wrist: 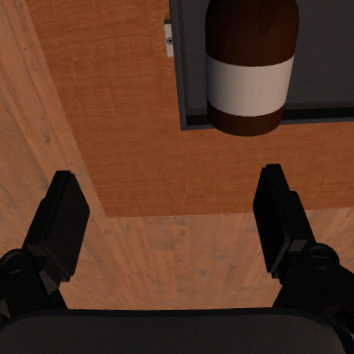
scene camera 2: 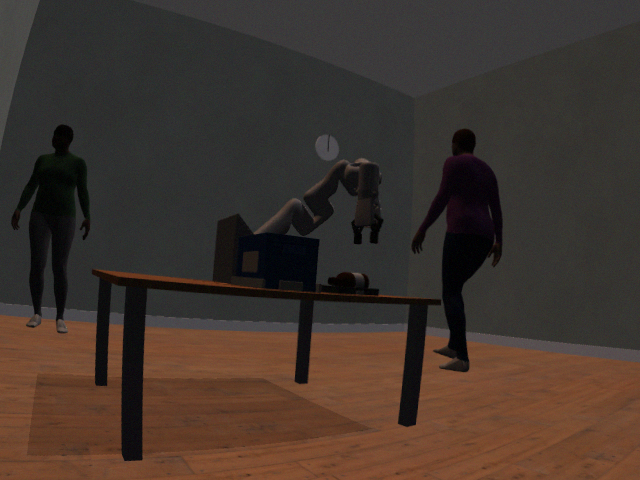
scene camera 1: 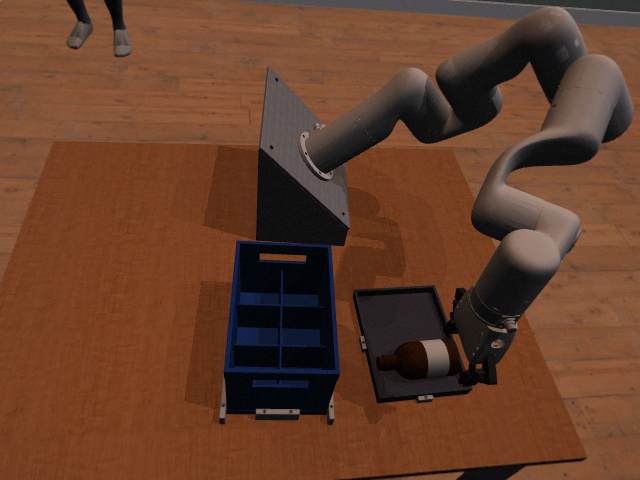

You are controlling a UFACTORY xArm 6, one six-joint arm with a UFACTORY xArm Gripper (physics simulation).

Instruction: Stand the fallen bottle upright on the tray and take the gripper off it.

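Places are measured from the arm's base along level axes (x ahead, y left, z up), in metres.
Pixels of known places: gripper, between the fingertips: (wrist: 168, 187) (scene camera 2: 365, 243) (scene camera 1: 459, 356); arm's base, origin of its link: (scene camera 1: 314, 157).
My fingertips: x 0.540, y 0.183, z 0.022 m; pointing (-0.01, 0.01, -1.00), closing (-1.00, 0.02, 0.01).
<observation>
Ahead of a thing's pixels: the offset from my fingertips to its top centre.
The brown bottle @(dx -0.066, dy -0.022, dz -0.105 m) (scene camera 1: 413, 359) (scene camera 2: 356, 280) (wrist: 250, 40) with a white label lies on its side on the dark tray @(dx -0.128, dy -0.013, dz -0.159 m) (scene camera 1: 395, 288) (wrist: 325, 65), in the tray's front part. Its neck points left in scene camera 1, and its base is at the right rim. In the wrist view the base overlaps the tray's near rim, and the neck is out of frame. My gripper (scene camera 1: 459, 352) (scene camera 2: 366, 241) (wrist: 168, 187) is wide open and empty, pointing down. It is well above the tray in scene camera 2, near the bottle's base end and apart from it.
A blue divided crate @(dx -0.131, dy -0.288, dz -0.009 m) (scene camera 1: 334, 330) (scene camera 2: 292, 260) stands left of the tray. The grey wedge-shaped arm base (scene camera 1: 289, 201) is behind it. Small light blocks sit against the crate and tray. The table's right edge runs close beside the tray. Two people (scene camera 2: 59, 186) (scene camera 2: 470, 206) stand beyond the table.
</observation>
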